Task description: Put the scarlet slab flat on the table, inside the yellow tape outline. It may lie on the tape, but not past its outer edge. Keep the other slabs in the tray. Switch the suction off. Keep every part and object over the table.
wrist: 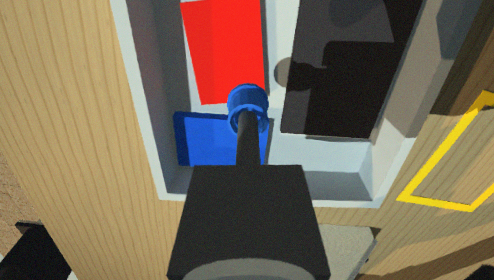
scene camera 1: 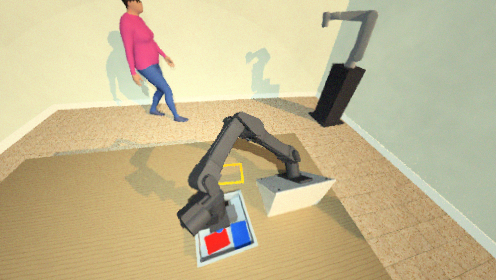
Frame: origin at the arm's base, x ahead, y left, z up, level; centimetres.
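Where they show: hand at its tool point: point(wrist: 247, 102) point(scene camera 1: 219, 229); arm's base at its link origin: point(scene camera 1: 293, 178).
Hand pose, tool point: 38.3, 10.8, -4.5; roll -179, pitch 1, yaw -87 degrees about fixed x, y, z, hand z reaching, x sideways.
Note:
Things, the pixels of their centre, and the offset from my tool point, as dx, dy, dz. "*": a spot on its surface instead.
- scarlet slab at the middle of its body: point(wrist: 227, 54) point(scene camera 1: 217, 240) +1.6, +2.1, -6.2
- tray at a spot on its surface: point(wrist: 140, 100) point(scene camera 1: 227, 254) * -1.2, +8.7, -1.9
- blue slab at the middle of its body: point(wrist: 221, 142) point(scene camera 1: 240, 234) -8.0, +2.7, -6.1
- black slab at the middle of its body: point(wrist: 341, 70) +0.9, -8.5, -6.1
The scarlet slab point(scene camera 1: 217, 242) point(wrist: 230, 50) lies in the tray point(scene camera 1: 225, 257) point(wrist: 140, 100). The blue slab point(scene camera 1: 241, 235) point(wrist: 207, 142) lies beside it. A black slab point(wrist: 350, 100) lies in the tray too, partly in shadow; the arm hides most of it in the scene view. My gripper, a blue suction cup point(scene camera 1: 220, 230) point(wrist: 248, 95), is off and carries nothing. It hangs above the tray, and in the wrist view it overlaps the scarlet slab's near right corner and the blue slab's edge. The yellow tape outline point(scene camera 1: 243, 173) point(wrist: 444, 150) is on the table; the arm hides its left part in the scene view.
The tray has raised walls around the slabs. My arm's pale base block point(scene camera 1: 295, 197) stands right of the tray and outline. Beyond the table, a person in a pink top point(scene camera 1: 142, 45) stands by the wall, and another arm stands on a black pedestal point(scene camera 1: 340, 95).

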